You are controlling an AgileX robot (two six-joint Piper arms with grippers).
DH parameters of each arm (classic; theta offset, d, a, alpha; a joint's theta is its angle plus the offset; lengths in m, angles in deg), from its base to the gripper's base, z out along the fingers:
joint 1: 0 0.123 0 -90
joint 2: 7.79 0 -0.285 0
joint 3: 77.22 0 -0.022 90
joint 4: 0 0.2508 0 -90
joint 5: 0 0 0.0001 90
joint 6: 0 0.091 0 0
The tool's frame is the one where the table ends.
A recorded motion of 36 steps. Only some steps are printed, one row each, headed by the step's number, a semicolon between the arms.
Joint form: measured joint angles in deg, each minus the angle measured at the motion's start. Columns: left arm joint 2, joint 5, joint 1, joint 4, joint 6, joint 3; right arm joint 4, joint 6, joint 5, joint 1, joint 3, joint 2.
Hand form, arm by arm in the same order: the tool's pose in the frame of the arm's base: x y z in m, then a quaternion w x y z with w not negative. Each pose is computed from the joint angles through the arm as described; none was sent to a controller.
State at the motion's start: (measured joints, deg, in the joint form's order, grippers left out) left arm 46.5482 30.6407 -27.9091 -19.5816 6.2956 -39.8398; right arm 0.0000 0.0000 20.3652 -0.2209 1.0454 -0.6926
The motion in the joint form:
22: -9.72 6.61 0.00 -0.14 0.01 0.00; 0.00 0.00 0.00 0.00 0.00 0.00
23: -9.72 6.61 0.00 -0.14 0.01 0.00; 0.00 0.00 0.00 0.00 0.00 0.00
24: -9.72 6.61 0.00 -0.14 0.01 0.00; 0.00 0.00 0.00 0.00 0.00 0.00
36: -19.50 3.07 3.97 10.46 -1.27 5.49; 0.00 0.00 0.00 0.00 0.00 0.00
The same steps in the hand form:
22: 0.0985 -0.0732 0.3385 0.45969 0.18773 0.83155 -0.24892; 0.0529 -0.0002 0.1757 0.60371 0.00154 0.79720 -0.00116
23: 0.0985 -0.0732 0.3385 0.45969 0.18773 0.83155 -0.24892; 0.0529 -0.0002 0.1757 0.60371 0.00154 0.79720 -0.00116
24: 0.0985 -0.0732 0.3385 0.45969 0.18773 0.83155 -0.24892; 0.0529 -0.0002 0.1757 0.60371 0.00154 0.79720 -0.00116
36: 0.0799 -0.0443 0.3280 0.54186 0.17712 0.80486 -0.16500; 0.0529 -0.0002 0.1757 0.60371 0.00154 0.79720 -0.00116

